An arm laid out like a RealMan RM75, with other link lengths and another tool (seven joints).
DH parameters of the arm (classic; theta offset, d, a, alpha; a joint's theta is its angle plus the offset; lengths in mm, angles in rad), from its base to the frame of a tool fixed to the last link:
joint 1: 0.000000 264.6 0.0 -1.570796
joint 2: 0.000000 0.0 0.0 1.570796
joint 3: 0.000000 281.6 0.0 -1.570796
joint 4: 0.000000 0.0 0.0 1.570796
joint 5: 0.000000 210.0 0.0 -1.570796
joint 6: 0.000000 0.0 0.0 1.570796
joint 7: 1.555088 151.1 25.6 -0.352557
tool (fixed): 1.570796 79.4 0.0 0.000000
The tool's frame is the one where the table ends.
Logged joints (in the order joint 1, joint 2, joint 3, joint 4, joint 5, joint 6, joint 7), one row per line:
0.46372 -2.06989 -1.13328 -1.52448 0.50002 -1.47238 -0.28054
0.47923 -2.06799 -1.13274 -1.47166 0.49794 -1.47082 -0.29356
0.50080 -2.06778 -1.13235 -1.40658 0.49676 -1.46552 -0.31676
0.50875 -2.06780 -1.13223 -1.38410 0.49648 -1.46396 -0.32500
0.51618 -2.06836 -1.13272 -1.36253 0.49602 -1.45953 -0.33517
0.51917 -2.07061 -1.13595 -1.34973 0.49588 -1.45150 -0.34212
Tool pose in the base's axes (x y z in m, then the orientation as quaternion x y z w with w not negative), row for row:
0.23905 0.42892 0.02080 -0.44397 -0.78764 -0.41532 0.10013
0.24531 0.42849 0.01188 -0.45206 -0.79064 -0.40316 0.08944
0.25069 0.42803 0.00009 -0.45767 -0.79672 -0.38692 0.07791
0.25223 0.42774 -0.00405 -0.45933 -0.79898 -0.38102 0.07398
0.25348 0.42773 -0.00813 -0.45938 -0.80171 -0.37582 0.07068
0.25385 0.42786 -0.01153 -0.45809 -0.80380 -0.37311 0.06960
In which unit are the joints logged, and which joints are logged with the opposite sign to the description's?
The joints are logged in radians. Opposite sign: joint 2, joint 6.
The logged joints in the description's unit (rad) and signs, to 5 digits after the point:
0.46372 2.06989 -1.13328 -1.52448 0.50002 1.47238 -0.28054
0.47923 2.06799 -1.13274 -1.47166 0.49794 1.47082 -0.29356
0.50080 2.06778 -1.13235 -1.40658 0.49676 1.46552 -0.31676
0.50875 2.06780 -1.13223 -1.38410 0.49648 1.46396 -0.32500
0.51618 2.06836 -1.13272 -1.36253 0.49602 1.45953 -0.33517
0.51917 2.07061 -1.13595 -1.34973 0.49588 1.45150 -0.34212

